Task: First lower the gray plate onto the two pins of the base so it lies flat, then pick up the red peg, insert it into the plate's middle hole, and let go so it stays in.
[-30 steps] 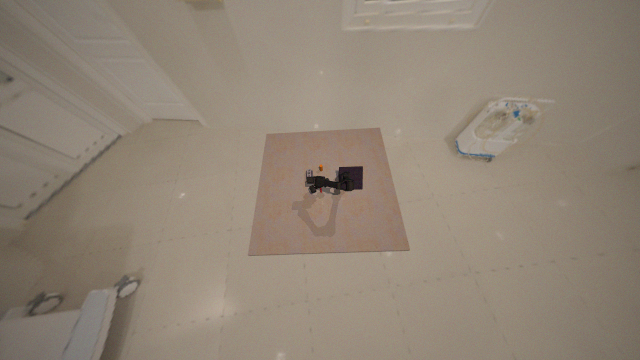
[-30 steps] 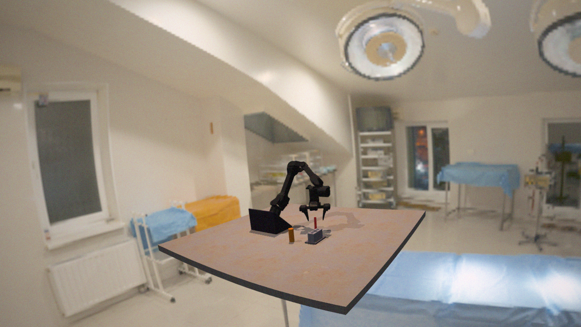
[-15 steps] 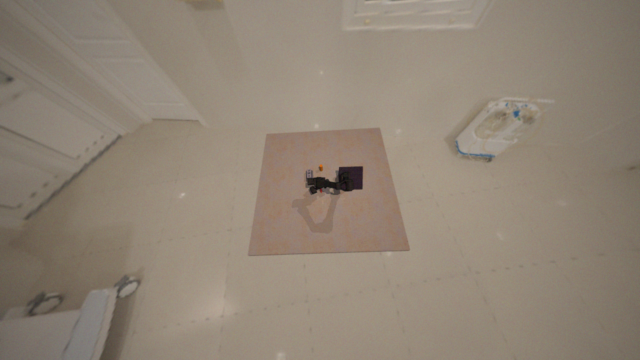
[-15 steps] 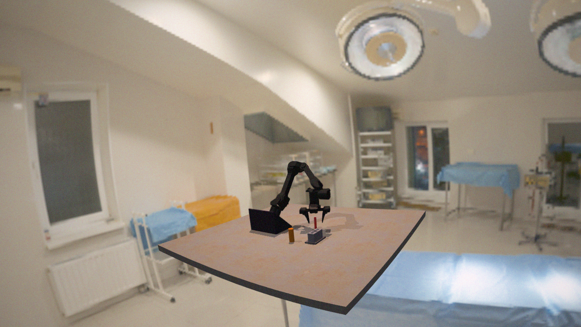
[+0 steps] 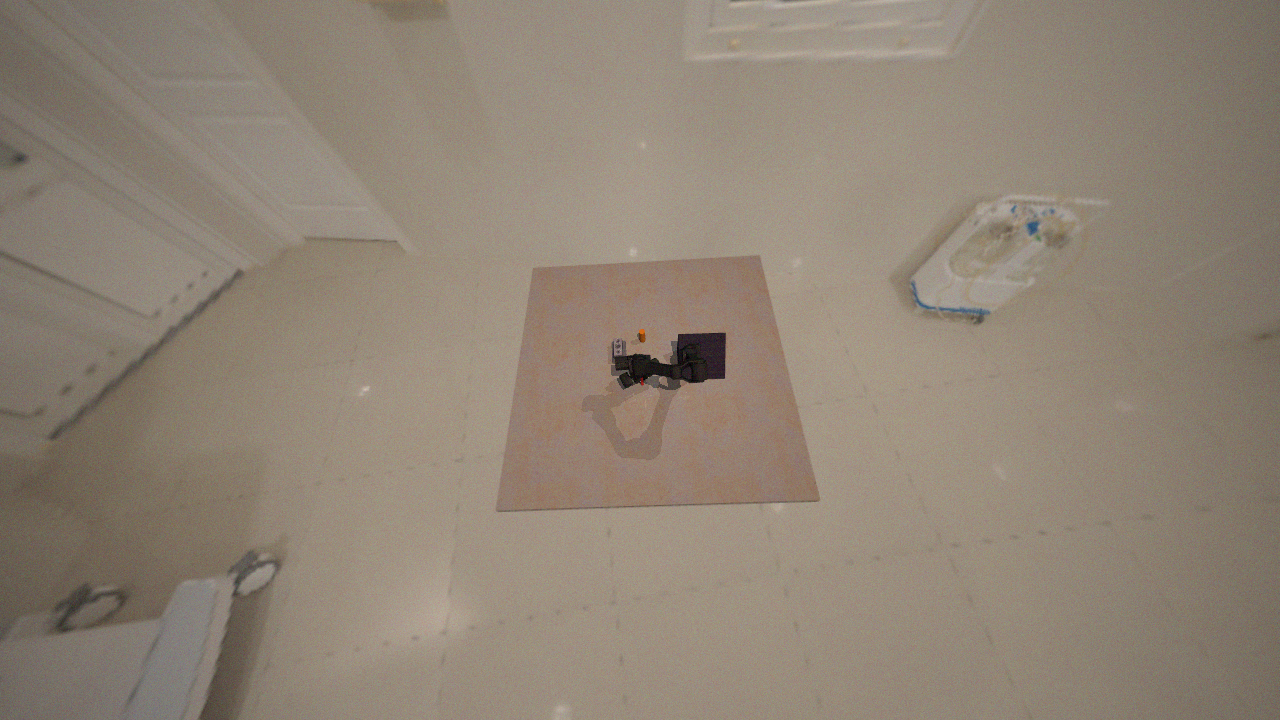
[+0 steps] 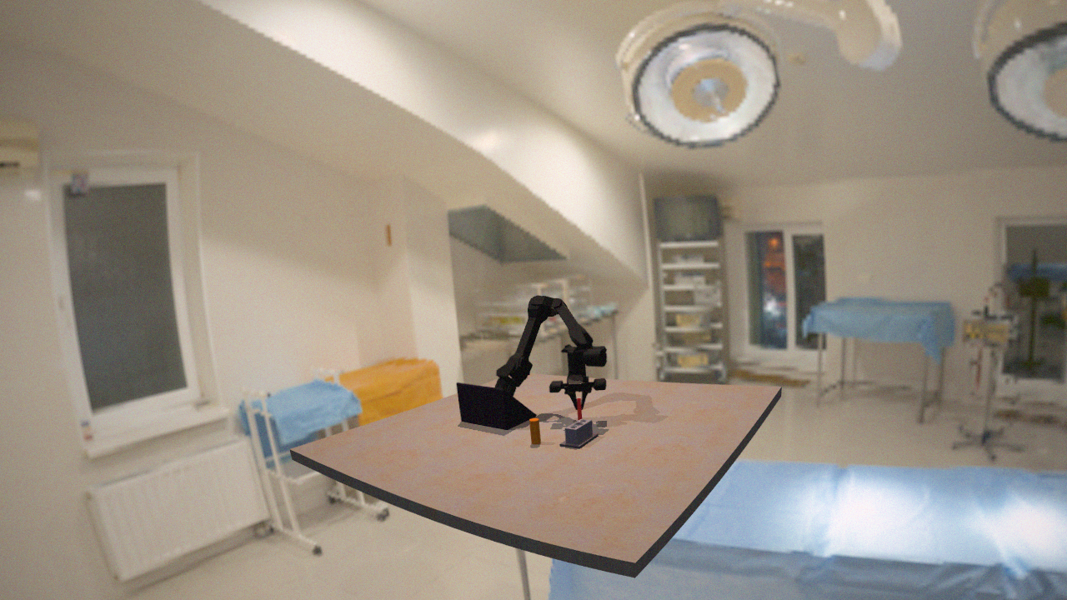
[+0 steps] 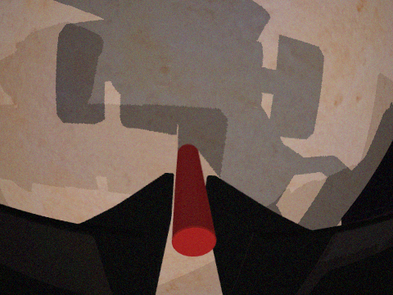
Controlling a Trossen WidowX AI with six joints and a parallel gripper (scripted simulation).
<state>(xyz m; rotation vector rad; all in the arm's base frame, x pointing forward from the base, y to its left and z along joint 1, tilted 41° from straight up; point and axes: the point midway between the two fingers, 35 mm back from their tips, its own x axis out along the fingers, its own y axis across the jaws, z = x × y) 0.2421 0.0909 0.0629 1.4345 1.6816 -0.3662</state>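
Right now my gripper tip is 18 cm to the left of the gray plate and 10 cm short of it. Also, from my gripper tip: orange peg 24 cm to the right, 2 cm behind; then gray base 18 cm to the right, 10 cm ahead, 3 cm below; then red peg right at my gripper tip.
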